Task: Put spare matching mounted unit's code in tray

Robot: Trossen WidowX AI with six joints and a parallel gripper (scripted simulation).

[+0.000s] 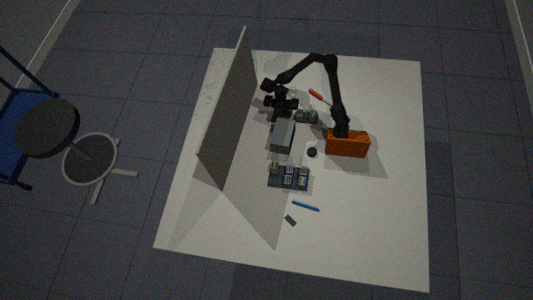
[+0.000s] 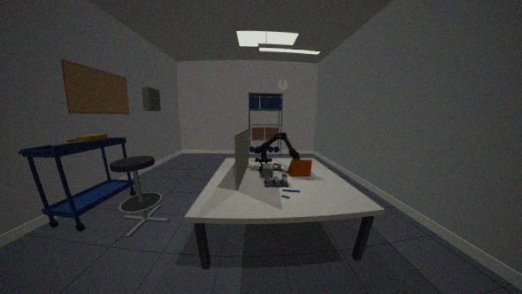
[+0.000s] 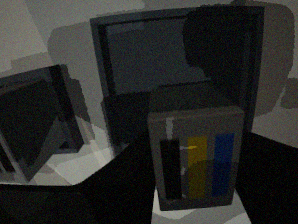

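My gripper tip is 20 mm below the grey spare block. The rest, counted from my gripper tip: tall dark panel (230 mm ahead, 200 mm above, 130 mm to the left); then mounted unit (190 mm to the left, 30 mm above, 10 mm behind); then dark flat tray (20 mm below).
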